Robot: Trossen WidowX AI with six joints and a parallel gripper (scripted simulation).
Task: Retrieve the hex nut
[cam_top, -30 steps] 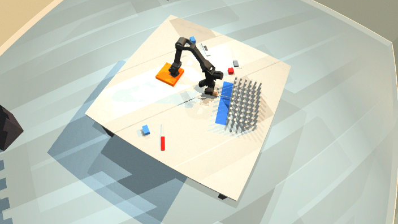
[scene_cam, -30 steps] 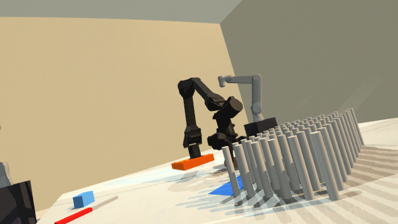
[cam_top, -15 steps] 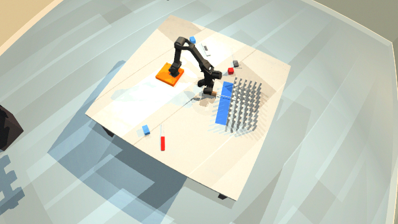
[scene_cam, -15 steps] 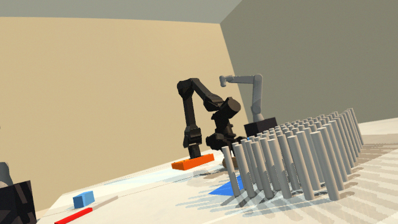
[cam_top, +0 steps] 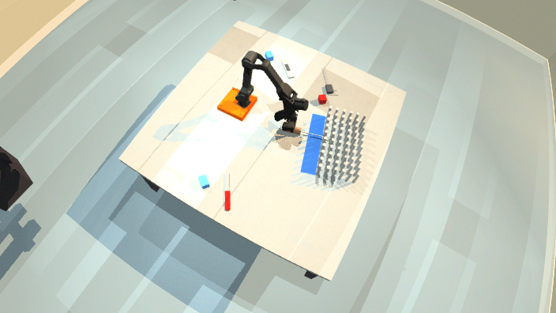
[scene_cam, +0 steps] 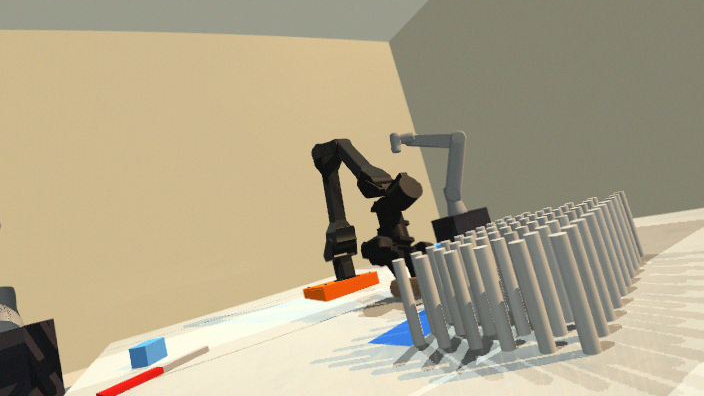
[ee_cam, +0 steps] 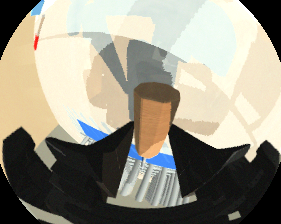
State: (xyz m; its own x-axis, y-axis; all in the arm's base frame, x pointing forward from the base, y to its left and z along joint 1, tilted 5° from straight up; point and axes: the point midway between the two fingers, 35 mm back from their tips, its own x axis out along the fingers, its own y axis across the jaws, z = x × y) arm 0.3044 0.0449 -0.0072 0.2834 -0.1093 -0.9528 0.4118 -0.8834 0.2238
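The hook tool is 100 mm ahead of my gripper tip and 40 mm to the left of it. From my gripper tip the other things lie so: flat tool 290 mm behind, 360 mm to the left; then blue taped strip 130 mm ahead, 20 mm to the left, 20 mm below; then red block 10 mm ahead, 280 mm to the left.
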